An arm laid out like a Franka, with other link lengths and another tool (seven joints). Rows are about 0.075 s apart.
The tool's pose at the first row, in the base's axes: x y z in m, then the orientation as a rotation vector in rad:
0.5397, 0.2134, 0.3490, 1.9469, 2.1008, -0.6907
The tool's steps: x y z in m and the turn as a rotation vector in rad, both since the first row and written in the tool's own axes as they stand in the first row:
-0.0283, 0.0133, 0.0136, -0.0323, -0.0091, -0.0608
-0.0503, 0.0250, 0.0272, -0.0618, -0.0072, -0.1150
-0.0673, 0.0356, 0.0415, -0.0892, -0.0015, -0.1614
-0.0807, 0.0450, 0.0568, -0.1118, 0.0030, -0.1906
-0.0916, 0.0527, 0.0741, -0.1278, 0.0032, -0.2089
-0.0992, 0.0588, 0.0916, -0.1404, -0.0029, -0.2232
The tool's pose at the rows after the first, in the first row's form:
0.5537, 0.1824, 0.3470, 1.8668, 2.1601, -0.6714
0.5654, 0.1569, 0.3426, 1.8009, 2.2165, -0.6445
0.5754, 0.1355, 0.3355, 1.7452, 2.2653, -0.6151
0.5835, 0.1168, 0.3263, 1.7074, 2.2949, -0.5894
0.5894, 0.0994, 0.3145, 1.6807, 2.3112, -0.5733
0.5933, 0.0848, 0.3013, 1.6555, 2.3198, -0.5659

